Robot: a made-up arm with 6 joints.
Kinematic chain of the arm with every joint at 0, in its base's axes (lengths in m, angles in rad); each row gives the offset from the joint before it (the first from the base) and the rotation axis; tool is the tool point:
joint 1: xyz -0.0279 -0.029 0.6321 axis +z
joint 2: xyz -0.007 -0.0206 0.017 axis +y
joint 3: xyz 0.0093 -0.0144 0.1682 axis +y
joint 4: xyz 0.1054 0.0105 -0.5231 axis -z
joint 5: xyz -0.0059 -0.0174 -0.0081 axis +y
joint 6: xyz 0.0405 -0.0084 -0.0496 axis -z
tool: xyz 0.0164 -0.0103 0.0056
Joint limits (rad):
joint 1: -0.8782..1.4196
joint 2: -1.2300..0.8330
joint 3: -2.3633..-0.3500
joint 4: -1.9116..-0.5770
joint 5: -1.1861..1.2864
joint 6: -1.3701..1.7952
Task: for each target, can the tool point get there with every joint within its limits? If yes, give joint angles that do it. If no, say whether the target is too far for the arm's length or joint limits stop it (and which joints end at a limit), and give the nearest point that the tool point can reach.
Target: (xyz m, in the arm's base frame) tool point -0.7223 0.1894 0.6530
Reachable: no: joint limits stop it (at a limit: joint 2, joint 3, joint 4, joint 5) | nearest point -0.5365 0.1310 1.0838 | short by 0.473 m
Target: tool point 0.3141 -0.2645 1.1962
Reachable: yes | joints -0.6109 0.0266 -2.0259 -0.8547 -0.6791 -0.0981
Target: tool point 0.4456 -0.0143 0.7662
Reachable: yes | joints -0.0177 -0.8064 -0.5267 -1.4714 0.0793 -0.6523
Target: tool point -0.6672 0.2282 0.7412
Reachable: no: joint limits stop it (at a limit: joint 2, joint 3, joint 4, joint 5) | nearest point -0.5225 0.1700 1.0838 | short by 0.376 m
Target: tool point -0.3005 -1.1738 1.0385
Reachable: no: too far | nearest point -0.1587 -0.5783 1.1368 | short by 0.620 m
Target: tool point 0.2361 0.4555 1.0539
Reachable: yes | joints 1.0030 0.1652 -1.9276 -1.7610 -0.3264 0.5067
